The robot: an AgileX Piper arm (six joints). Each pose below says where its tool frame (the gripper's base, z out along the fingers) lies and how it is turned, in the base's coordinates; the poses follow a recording.
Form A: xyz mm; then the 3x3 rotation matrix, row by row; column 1 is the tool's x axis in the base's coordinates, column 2 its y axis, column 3 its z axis. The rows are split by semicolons.
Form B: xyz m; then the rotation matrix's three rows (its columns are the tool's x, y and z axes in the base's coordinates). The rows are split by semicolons. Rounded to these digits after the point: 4 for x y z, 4 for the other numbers.
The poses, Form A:
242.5 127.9 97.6; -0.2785 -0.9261 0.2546; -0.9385 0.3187 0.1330; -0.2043 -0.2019 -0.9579
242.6 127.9 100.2; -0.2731 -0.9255 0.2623; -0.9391 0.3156 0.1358; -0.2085 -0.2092 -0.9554
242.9 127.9 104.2; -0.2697 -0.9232 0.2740; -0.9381 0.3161 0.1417; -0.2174 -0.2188 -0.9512
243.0 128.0 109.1; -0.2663 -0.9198 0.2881; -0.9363 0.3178 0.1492; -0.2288 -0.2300 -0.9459
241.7 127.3 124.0; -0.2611 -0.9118 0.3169; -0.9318 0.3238 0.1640; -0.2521 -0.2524 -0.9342
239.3 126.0 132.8; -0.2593 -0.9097 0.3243; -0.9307 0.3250 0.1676; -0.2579 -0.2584 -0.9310
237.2 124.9 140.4; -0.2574 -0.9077 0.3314; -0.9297 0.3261 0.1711; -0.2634 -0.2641 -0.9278
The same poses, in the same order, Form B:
0.2425 0.1279 0.0976; -0.2785 -0.9261 0.2546; -0.9385 0.3187 0.1330; -0.2043 -0.2019 -0.9579
0.2426 0.1279 0.1002; -0.2731 -0.9255 0.2623; -0.9391 0.3156 0.1358; -0.2085 -0.2092 -0.9554
0.2429 0.1279 0.1042; -0.2697 -0.9232 0.2740; -0.9381 0.3161 0.1417; -0.2174 -0.2188 -0.9512
0.2430 0.1280 0.1091; -0.2663 -0.9198 0.2881; -0.9363 0.3178 0.1492; -0.2288 -0.2300 -0.9459
0.2417 0.1273 0.1240; -0.2611 -0.9118 0.3169; -0.9318 0.3238 0.1640; -0.2521 -0.2524 -0.9342
0.2393 0.1260 0.1328; -0.2593 -0.9097 0.3243; -0.9307 0.3250 0.1676; -0.2579 -0.2584 -0.9310
0.2372 0.1249 0.1404; -0.2574 -0.9077 0.3314; -0.9297 0.3261 0.1711; -0.2634 -0.2641 -0.9278

